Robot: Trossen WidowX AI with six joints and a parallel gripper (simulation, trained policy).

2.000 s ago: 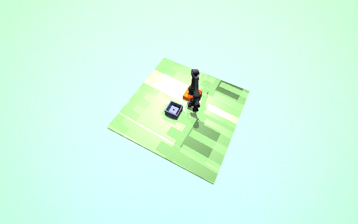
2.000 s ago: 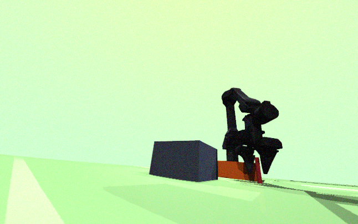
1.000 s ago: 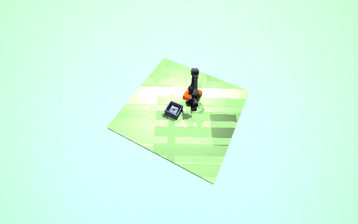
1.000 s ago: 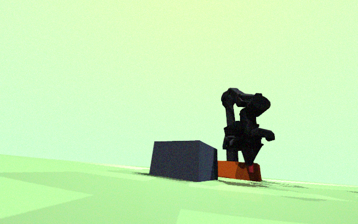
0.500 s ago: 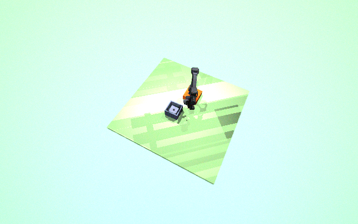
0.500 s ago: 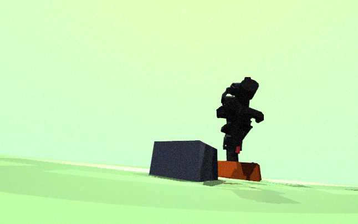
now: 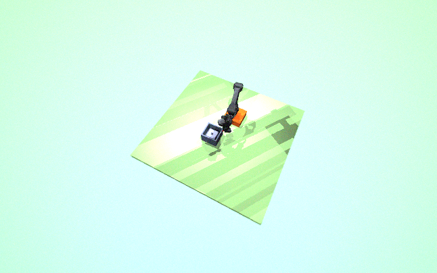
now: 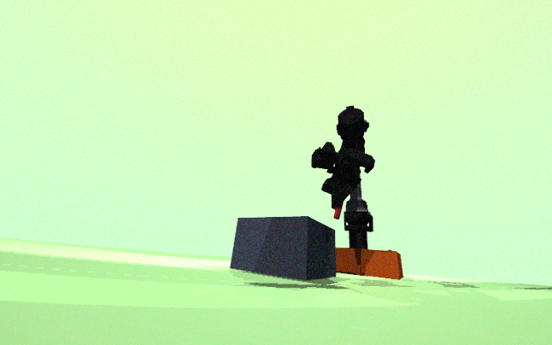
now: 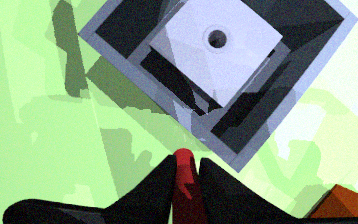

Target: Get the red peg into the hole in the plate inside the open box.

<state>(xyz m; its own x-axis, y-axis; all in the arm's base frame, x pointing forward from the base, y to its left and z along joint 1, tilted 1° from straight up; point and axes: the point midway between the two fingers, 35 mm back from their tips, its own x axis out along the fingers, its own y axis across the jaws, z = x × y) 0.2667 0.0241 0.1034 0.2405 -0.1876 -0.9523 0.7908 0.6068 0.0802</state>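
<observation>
Now: gripper tip 40 mm short of the pale plate, 90 mm to the left of it and 90 mm above it. From my gripper tip the other things lie so: red peg (10 mm behind, 10 mm to the left, 20 mm above); then dark box (40 mm ahead, 90 mm to the right, 110 mm below).
</observation>
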